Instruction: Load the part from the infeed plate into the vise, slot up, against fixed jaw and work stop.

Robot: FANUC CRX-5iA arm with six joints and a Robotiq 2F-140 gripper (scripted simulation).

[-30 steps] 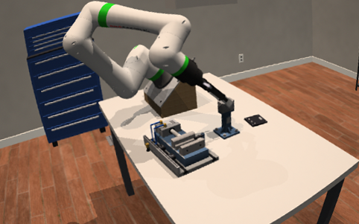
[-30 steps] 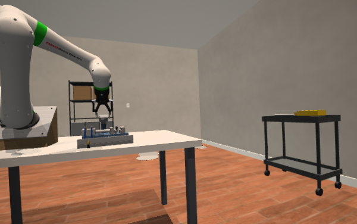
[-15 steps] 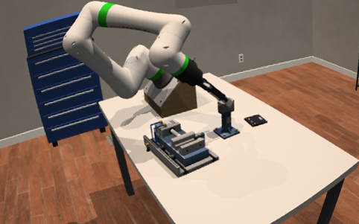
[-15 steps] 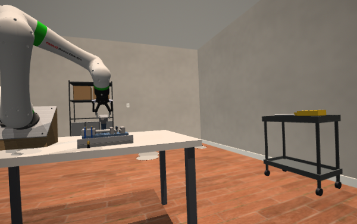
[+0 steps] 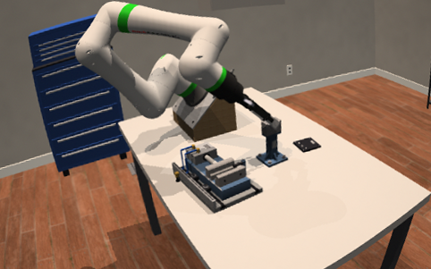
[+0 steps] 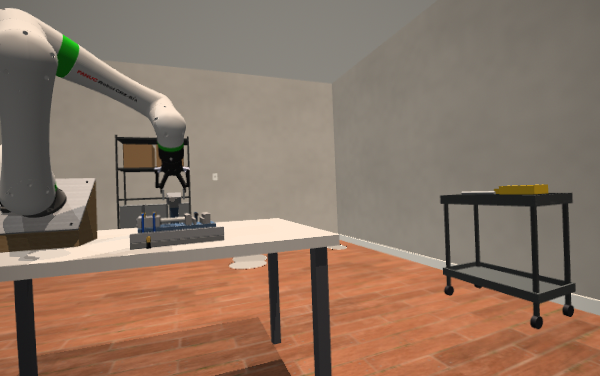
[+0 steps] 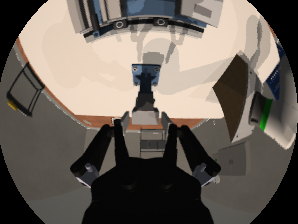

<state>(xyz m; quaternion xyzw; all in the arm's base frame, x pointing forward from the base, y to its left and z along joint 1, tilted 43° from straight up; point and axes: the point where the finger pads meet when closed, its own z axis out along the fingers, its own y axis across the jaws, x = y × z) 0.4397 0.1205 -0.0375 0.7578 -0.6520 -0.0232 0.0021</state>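
Now: the part 20 mm to the left of my hand and 20 mm below it. The rest, counted from my hand: dark infeed plate: 20 mm behind, 200 mm to the left, 170 mm below.
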